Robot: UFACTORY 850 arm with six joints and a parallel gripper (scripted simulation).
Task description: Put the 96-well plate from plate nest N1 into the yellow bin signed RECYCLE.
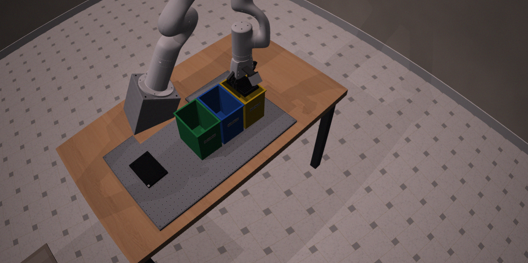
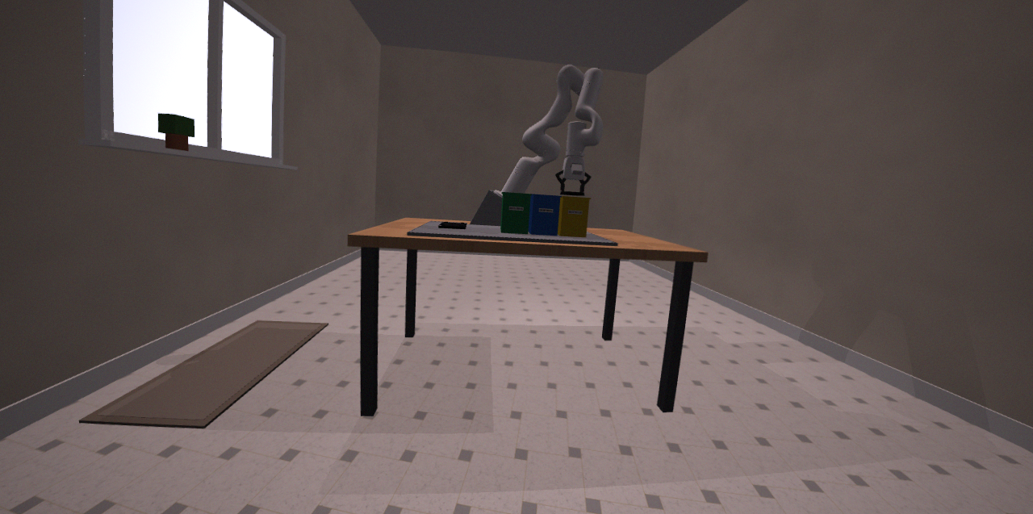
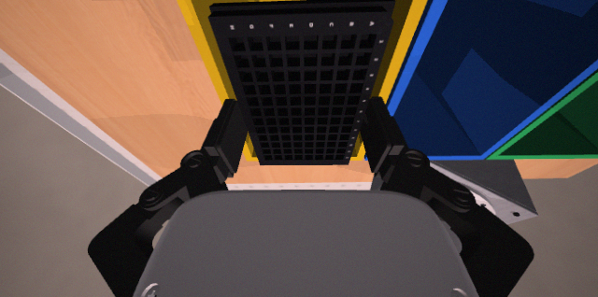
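My gripper is now 10 mm above the black 96-well plate. From my hand the other things lie so: green bin: 30 mm behind, 260 mm to the right, 120 mm below; blue bin: 20 mm behind, 130 mm to the right, 120 mm below; yellow bin: 120 mm below.
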